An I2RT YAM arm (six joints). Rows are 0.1 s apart.
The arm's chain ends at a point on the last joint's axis. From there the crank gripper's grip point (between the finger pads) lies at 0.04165 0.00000 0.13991 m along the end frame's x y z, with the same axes.
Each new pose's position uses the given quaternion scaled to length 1; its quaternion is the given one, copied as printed.
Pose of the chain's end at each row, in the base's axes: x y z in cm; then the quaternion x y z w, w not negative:
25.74 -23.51 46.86 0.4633 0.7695 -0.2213 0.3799
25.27 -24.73 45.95 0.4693 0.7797 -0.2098 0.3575
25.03 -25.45 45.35 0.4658 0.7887 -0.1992 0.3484
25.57 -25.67 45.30 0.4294 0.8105 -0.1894 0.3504
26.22 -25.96 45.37 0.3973 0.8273 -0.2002 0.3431
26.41 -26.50 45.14 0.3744 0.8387 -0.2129 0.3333
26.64 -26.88 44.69 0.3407 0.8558 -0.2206 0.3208
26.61 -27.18 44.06 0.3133 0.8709 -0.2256 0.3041
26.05 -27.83 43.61 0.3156 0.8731 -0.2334 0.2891
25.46 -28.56 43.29 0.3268 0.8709 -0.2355 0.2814
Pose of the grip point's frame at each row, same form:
29.88 -30.93 34.99 0.4633 0.7695 -0.2213 0.3799
29.05 -31.58 33.62 0.4693 0.7797 -0.2098 0.3575
28.78 -31.90 32.80 0.4658 0.7887 -0.1992 0.3484
29.64 -31.83 32.71 0.4294 0.8105 -0.1894 0.3504
30.07 -32.24 32.77 0.3973 0.8273 -0.2002 0.3431
29.93 -32.96 32.53 0.3744 0.8387 -0.2129 0.3333
29.88 -33.38 32.03 0.3407 0.8558 -0.2206 0.3208
29.47 -33.64 31.29 0.3133 0.8709 -0.2256 0.3041
28.41 -34.35 30.77 0.3156 0.8731 -0.2334 0.2891
27.55 -35.05 30.38 0.3268 0.8709 -0.2355 0.2814

